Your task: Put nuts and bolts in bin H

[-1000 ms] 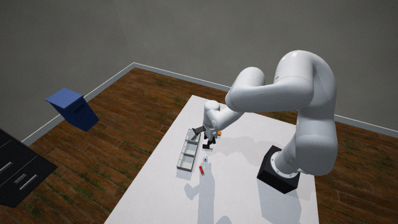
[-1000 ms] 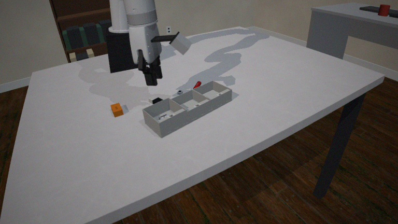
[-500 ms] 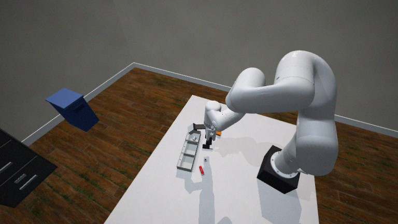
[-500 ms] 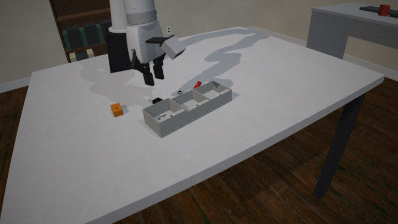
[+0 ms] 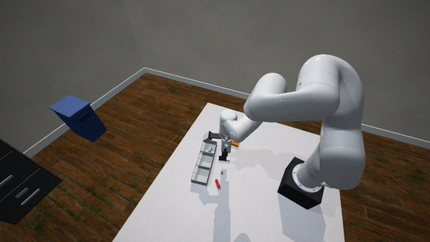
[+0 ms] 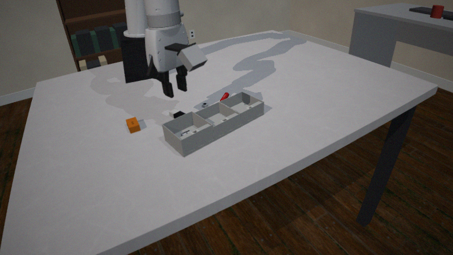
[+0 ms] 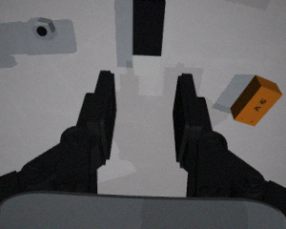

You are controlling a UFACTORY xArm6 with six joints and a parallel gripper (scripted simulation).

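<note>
Right now my hand is 9 cm above the black block and 1 cm past it. Also, from my hand: grey three-compartment bin row: 9 cm ahead, 7 cm below, 6 cm to the left; orange block: 12 cm to the right, 9 cm below, 4 cm behind; hex nut: 9 cm below, 8 cm to the left, 2 cm behind.
</note>
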